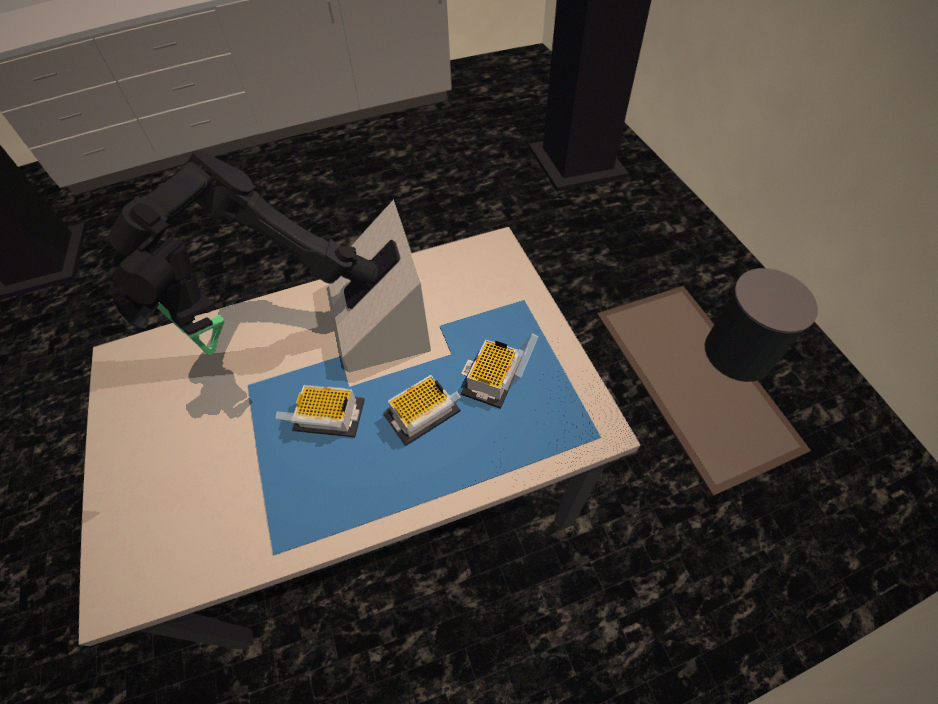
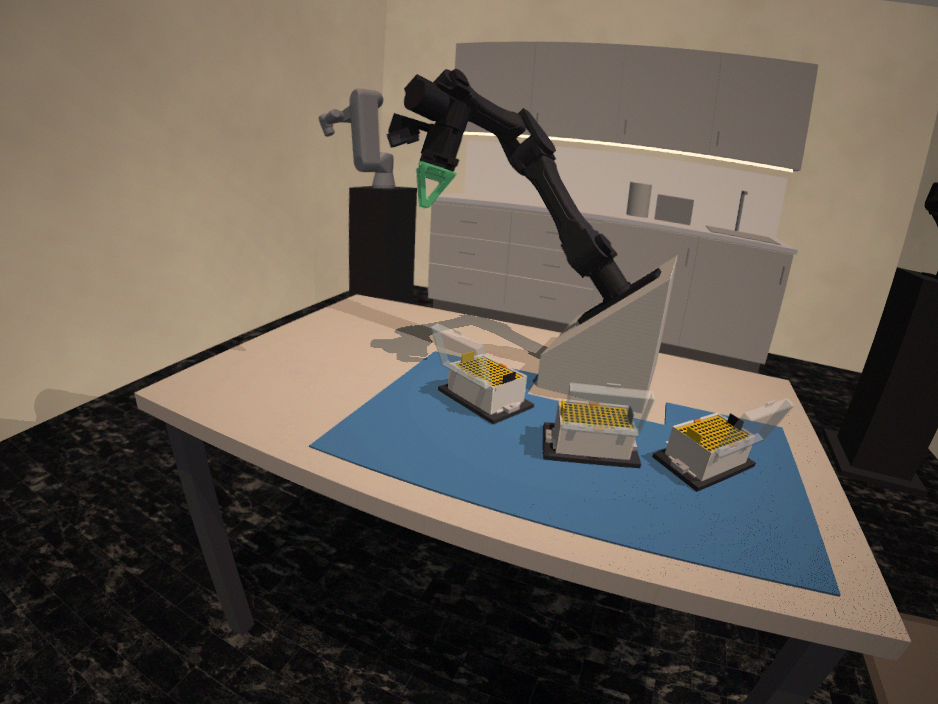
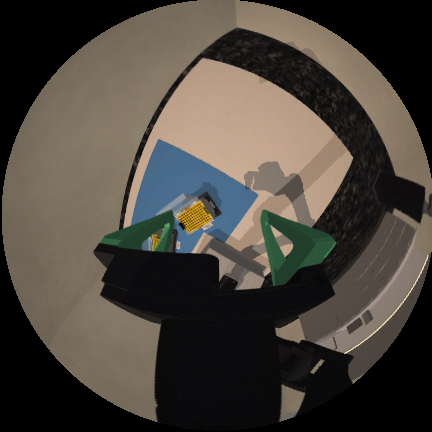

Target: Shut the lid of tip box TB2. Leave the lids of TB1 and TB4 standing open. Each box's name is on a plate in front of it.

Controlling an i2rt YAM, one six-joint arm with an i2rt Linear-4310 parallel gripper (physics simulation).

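Seen in the pictures: gripper, fingertip midpoint: (image 1: 199, 342) (image 2: 423, 207) (image 3: 216, 214); arm's base at its link origin: (image 1: 372, 275) (image 2: 620, 298).
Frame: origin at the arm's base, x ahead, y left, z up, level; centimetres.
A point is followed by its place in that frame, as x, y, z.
Note:
Three white tip boxes with yellow tip racks stand on dark bases, their clear lids open. The left box (image 1: 323, 405) {25.4, -18.7, -12.0} (image 2: 486, 387) (image 3: 195, 217) {24.3, -19.2, -12.1} has its lid (image 1: 285, 416) {30.9, -25.5, -3.4} (image 2: 457, 340) {33.5, -20.9, -3.6} (image 3: 176, 205) {31.6, -20.9, -8.4} tilted up on its left side. The middle box (image 1: 418, 403) (image 2: 595, 440) {35.1, 4.5, -13.9} has its lid (image 2: 610, 393) {39.2, 5.7, -3.5} raised. The right box (image 1: 492, 366) (image 2: 706, 452) {33.1, 21.6, -12.1} has its lid (image 1: 528, 356) {32.0, 29.2, -3.5} (image 2: 768, 416) {32.9, 28.7, -4.0} leaning out to the right. The name plates are not legible, so I cannot tell which is TB2. My green-fingered gripper (image 1: 198, 344) {21.8, -35.3, 16.1} (image 2: 425, 198) {21.8, -35.3, 16.1} (image 3: 216, 214) {21.8, -35.3, 16.1} is open and empty, high above the table, left of the boxes.
The boxes stand on a blue mat (image 1: 348, 500) {47.4, -17.7, -17.7} (image 2: 484, 477) {47.1, -8.6, -17.7} (image 3: 165, 160) {46.7, -29.5, -17.7} on the table (image 1: 166, 515) {39.3, -59.1, -18.0} (image 2: 287, 363) {33.7, -61.7, -18.0} (image 3: 215, 105) {41.7, -57.1, -18.0}. The arm is mounted on a slanted grey pedestal (image 1: 390, 325) {13.9, 1.2, -3.4} (image 2: 613, 352) {13.9, 2.1, -7.1} behind the boxes. It stands close behind the left and middle boxes.

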